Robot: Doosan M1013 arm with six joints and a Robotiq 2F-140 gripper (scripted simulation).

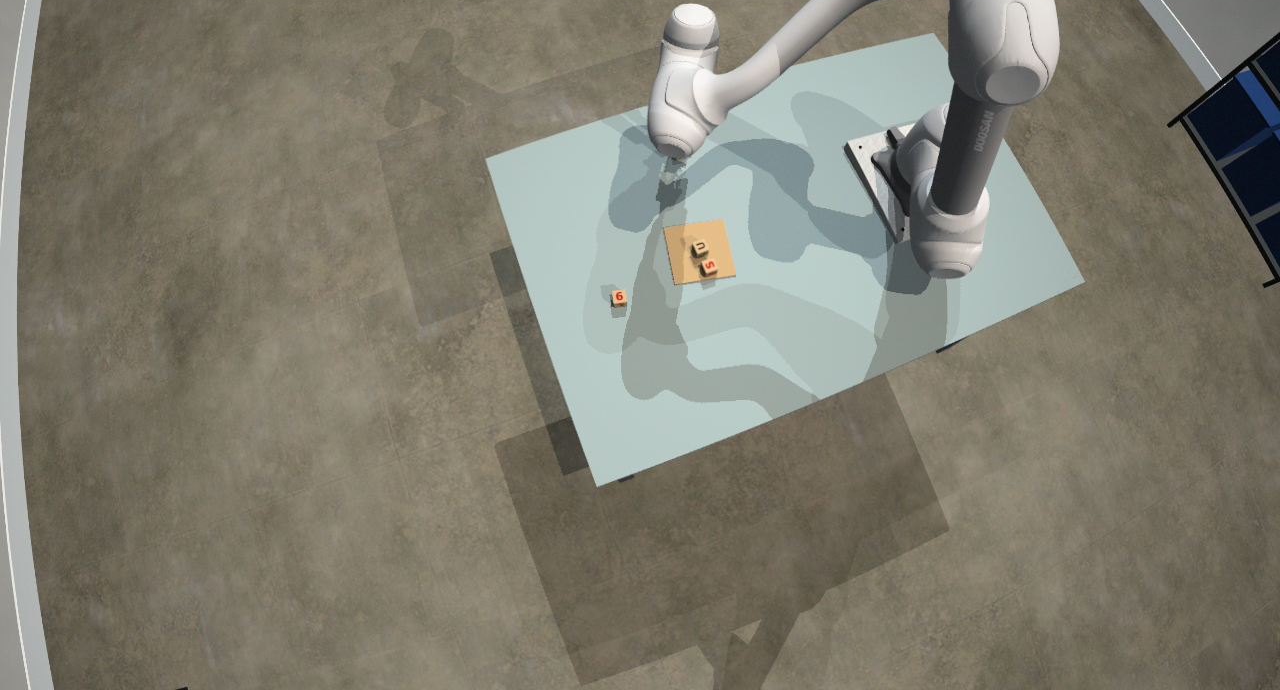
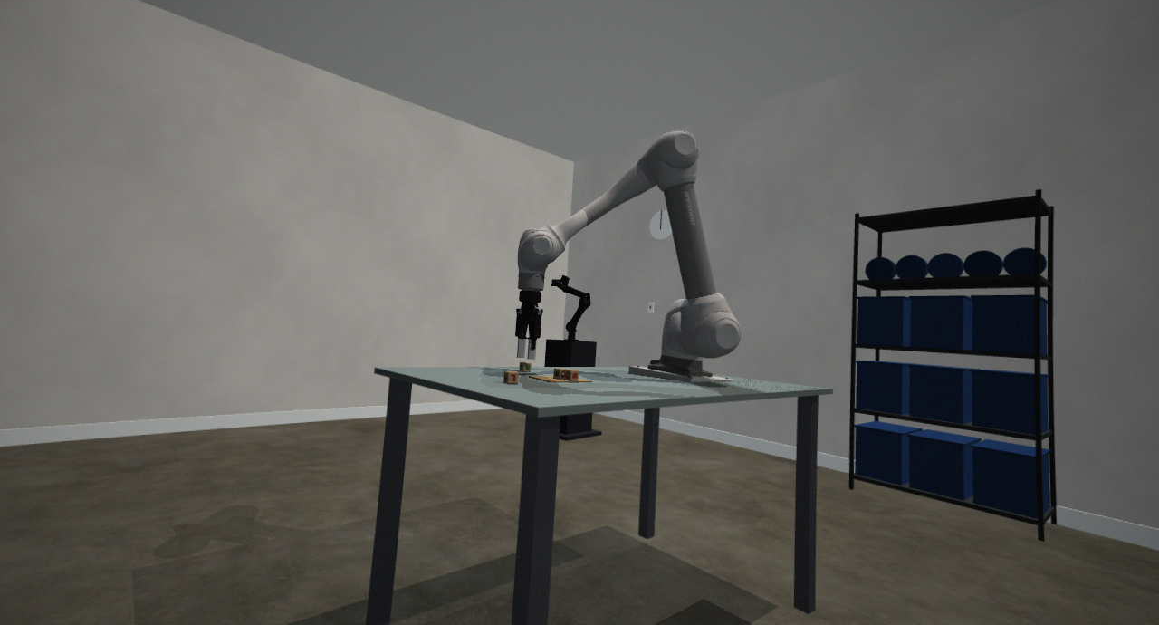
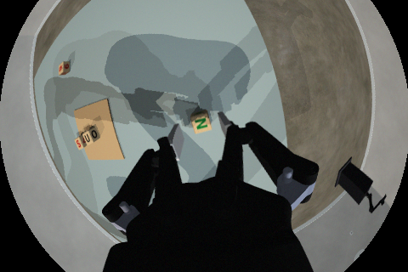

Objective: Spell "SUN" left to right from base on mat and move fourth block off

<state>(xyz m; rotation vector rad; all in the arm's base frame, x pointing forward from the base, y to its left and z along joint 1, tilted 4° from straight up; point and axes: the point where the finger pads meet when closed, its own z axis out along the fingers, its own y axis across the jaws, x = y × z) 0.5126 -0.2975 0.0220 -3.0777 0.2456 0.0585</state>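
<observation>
Right now my hand is 60 mm above the N block. Round my hand: S block (80 mm ahead, 290 mm to the left, 60 mm below); then mat (80 mm ahead, 240 mm to the left, 70 mm below); then 6 block (290 mm ahead, 270 mm to the left, 60 mm below).
</observation>
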